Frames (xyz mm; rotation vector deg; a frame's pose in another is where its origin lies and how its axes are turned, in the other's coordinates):
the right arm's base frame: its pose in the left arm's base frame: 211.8 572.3 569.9 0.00 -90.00 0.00
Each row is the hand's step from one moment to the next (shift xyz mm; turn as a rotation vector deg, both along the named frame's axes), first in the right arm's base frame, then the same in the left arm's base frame.
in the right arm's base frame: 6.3 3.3 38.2 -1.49 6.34 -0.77
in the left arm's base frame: -38.2 3.3 6.3 0.77 6.34 -1.49
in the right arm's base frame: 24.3 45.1 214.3 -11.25 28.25 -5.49
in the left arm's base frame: -214.3 45.1 24.3 5.49 28.25 -11.25
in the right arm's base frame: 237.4 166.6 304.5 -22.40 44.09 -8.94
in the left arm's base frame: -304.5 166.6 237.4 8.94 44.09 -22.40
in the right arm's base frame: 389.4 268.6 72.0 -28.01 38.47 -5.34
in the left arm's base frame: -72.0 268.6 389.4 5.34 38.47 -28.01
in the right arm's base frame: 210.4 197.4 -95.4 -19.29 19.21 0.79
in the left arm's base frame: 95.4 197.4 210.4 -0.79 19.21 -19.29
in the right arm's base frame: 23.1 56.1 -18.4 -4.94 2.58 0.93
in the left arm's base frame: 18.4 56.1 23.1 -0.93 2.58 -4.94
